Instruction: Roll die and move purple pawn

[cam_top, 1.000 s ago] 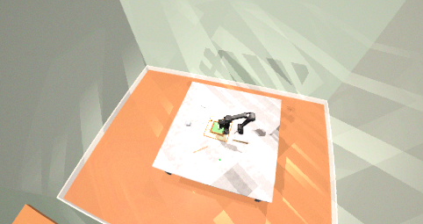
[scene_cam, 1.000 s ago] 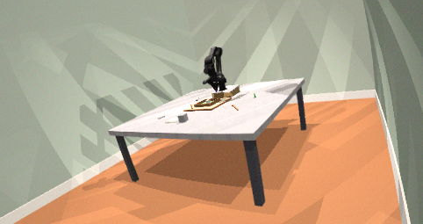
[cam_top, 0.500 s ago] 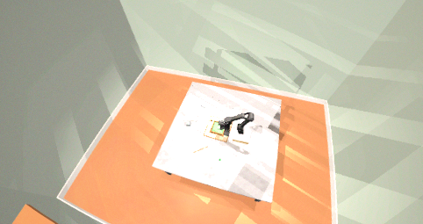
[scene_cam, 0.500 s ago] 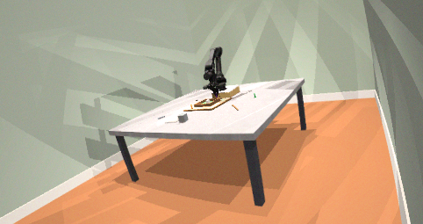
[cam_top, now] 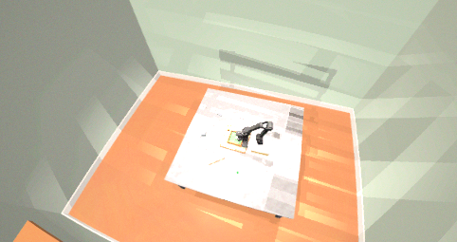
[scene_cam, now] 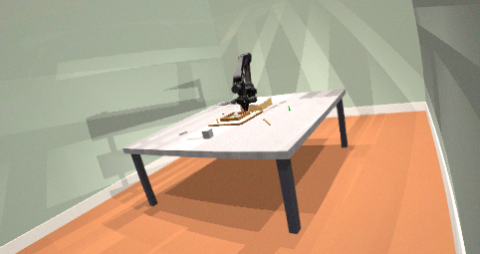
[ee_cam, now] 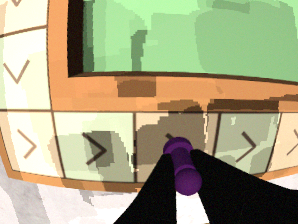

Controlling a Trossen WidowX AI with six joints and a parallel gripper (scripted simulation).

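My gripper tip is now 10 mm below the purple pawn. From my gripper tip the other things lie so: green tray: 100 mm ahead, 50 mm to the right, 20 mm below; green piece: 50 mm ahead, 340 mm to the left, 10 mm below; pale die: 90 mm ahead, 40 mm to the right.
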